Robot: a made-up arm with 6 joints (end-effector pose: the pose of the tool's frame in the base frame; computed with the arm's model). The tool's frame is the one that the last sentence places.
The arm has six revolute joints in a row. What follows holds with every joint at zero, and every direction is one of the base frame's. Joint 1 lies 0.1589 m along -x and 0.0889 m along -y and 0.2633 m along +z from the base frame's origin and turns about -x. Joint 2 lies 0.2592 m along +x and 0.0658 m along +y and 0.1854 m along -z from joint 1 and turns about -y. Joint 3 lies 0.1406 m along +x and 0.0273 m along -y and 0.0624 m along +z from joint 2 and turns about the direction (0.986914, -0.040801, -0.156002). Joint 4 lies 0.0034 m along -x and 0.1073 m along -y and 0.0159 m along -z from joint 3 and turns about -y. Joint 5 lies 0.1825 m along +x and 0.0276 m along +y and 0.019 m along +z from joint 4 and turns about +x. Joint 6 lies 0.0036 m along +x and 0.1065 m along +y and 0.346 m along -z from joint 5 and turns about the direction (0.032, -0.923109, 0.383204). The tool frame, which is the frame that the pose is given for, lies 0.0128 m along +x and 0.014 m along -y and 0.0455 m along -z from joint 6; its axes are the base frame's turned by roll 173.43, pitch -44.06 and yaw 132.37 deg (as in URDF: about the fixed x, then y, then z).
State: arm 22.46 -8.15 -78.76 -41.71 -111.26 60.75
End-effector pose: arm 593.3 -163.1 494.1 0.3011 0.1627 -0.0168 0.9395
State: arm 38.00 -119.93 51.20 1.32 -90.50 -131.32
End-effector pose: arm -303.7 -355.8 171.4 0.0157 0.3499 -0.7477 -0.5642
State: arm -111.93 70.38 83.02 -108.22 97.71 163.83
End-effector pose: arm 6.3 -372.9 458.0 0.1533 -0.2185 0.5777 -0.7714
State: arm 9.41 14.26 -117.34 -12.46 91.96 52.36
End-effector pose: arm 473.3 -161.1 -105.4 0.1004 0.1640 0.9813 0.0059
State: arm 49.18 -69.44 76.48 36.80 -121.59 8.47
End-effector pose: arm -166.5 -598.3 213.7 0.1807 -0.7097 -0.2196 0.6446
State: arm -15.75 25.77 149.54 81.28 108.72 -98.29
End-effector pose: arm -43.3 -237.5 77.9 0.2593 -0.6572 0.1741 0.6860
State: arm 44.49 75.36 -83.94 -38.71 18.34 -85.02
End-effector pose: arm 209.9 -389.7 363.0 0.0943 0.9124 0.2741 0.2889
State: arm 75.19 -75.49 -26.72 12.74 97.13 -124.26
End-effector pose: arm 271.3 -356.2 -156.4 0.7174 -0.4896 0.4810 -0.1192
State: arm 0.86 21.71 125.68 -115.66 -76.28 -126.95
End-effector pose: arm 89.5 256.3 -100.8 0.3857 -0.2905 -0.6874 0.5425
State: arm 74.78 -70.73 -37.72 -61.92 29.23 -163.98
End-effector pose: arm -113.8 -364.0 163.5 0.1261 0.0895 -0.9647 0.2130
